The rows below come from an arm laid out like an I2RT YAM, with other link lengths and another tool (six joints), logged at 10 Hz.
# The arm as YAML. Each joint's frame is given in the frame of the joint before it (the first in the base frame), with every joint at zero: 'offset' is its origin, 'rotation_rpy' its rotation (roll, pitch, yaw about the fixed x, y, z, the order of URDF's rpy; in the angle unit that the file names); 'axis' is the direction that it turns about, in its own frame. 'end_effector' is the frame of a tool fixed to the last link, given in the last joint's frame.
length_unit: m
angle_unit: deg
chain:
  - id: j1
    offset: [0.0, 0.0, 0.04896]
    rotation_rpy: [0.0, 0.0, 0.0]
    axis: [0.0, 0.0, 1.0]
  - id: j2
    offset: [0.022, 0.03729, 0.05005]
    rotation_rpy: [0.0, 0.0, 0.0]
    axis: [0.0, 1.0, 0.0]
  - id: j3
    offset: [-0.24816, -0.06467, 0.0]
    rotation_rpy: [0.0, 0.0, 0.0]
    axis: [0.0, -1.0, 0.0]
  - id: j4
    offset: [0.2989, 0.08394, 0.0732]
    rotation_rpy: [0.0, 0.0, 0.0]
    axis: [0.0, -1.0, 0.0]
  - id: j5
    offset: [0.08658, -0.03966, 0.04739]
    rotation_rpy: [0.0, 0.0, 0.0]
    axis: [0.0, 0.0, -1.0]
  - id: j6
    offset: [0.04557, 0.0, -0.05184]
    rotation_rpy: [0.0, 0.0, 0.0]
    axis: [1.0, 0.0, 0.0]
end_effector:
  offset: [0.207, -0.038, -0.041]
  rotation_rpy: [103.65, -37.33, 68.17]
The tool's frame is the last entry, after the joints.
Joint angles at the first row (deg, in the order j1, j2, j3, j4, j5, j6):
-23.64 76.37 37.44 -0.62 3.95 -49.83
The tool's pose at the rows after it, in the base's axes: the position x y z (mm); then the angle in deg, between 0 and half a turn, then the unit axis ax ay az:
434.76 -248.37 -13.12 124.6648 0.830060 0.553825 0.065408
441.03 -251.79 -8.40 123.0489 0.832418 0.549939 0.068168
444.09 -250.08 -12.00 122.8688 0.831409 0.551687 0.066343
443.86 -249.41 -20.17 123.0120 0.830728 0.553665 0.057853
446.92 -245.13 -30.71 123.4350 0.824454 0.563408 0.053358
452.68 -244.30 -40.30 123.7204 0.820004 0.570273 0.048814
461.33 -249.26 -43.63 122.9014 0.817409 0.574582 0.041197
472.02 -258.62 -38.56 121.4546 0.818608 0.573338 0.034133
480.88 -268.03 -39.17 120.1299 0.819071 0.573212 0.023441
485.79 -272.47 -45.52 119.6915 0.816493 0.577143 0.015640
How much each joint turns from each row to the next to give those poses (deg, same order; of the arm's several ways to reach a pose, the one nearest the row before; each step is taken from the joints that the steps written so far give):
0.61 1.15 0.00 0.27 0.53 0.00
0.35 0.88 0.09 2.37 0.88 0.08
0.61 1.14 0.09 1.05 0.61 0.09
0.53 1.49 -0.09 0.97 0.97 0.00
0.71 2.02 0.09 1.14 0.27 -0.52
0.44 2.89 0.96 1.32 0.26 -0.44
0.26 3.16 1.67 1.76 0.97 -0.79
0.00 2.65 2.46 1.14 1.22 -0.62
0.00 3.25 2.11 1.84 1.41 -0.79
0.00 2.64 1.14 1.50 0.62 -0.79

